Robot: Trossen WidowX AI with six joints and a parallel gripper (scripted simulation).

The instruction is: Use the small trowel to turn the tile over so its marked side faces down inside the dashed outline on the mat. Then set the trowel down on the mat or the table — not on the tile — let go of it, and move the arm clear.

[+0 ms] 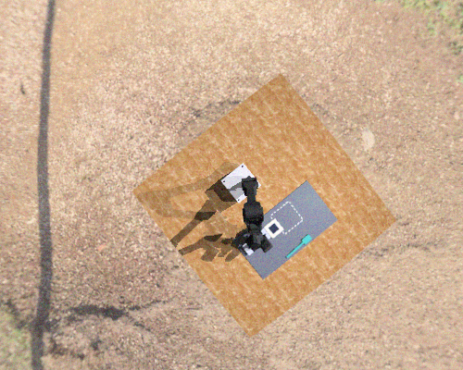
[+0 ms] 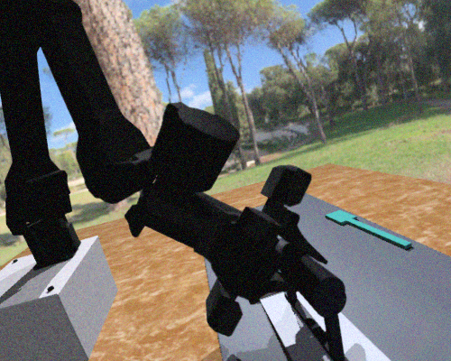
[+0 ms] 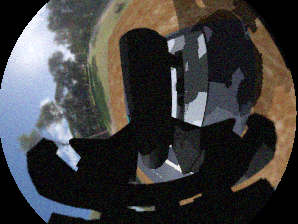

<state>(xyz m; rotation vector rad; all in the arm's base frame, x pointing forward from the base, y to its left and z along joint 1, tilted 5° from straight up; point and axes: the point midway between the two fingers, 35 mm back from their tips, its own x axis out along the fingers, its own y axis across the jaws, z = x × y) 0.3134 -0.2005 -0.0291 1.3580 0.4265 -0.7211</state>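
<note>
The tile lies 1 cm behind my gripper tip, 12 cm to the left of it and 5 cm below it. The rest, counted from my gripper tip: teal trowel 20 cm ahead, 17 cm to the left, 5 cm below; grey mat 6 cm ahead, 16 cm to the left, 7 cm below.
</note>
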